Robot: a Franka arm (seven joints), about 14 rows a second.
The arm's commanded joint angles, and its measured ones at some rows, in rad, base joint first. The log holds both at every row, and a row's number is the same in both.
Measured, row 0: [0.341 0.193 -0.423 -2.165 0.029 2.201 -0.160]
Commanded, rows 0 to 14: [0.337 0.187 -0.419 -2.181 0.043 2.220 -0.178]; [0.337 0.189 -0.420 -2.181 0.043 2.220 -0.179]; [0.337 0.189 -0.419 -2.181 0.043 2.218 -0.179]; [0.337 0.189 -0.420 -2.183 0.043 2.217 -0.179]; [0.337 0.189 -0.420 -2.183 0.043 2.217 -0.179]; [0.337 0.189 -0.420 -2.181 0.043 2.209 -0.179]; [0.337 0.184 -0.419 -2.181 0.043 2.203 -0.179]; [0.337 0.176 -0.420 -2.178 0.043 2.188 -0.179]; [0.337 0.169 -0.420 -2.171 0.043 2.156 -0.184]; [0.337 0.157 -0.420 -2.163 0.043 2.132 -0.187]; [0.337 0.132 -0.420 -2.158 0.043 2.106 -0.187]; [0.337 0.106 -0.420 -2.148 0.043 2.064 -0.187]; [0.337 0.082 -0.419 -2.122 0.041 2.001 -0.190]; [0.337 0.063 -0.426 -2.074 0.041 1.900 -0.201]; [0.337 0.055 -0.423 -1.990 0.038 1.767 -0.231]
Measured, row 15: [0.341 0.106 -0.424 -2.090 0.029 1.949 -0.182]
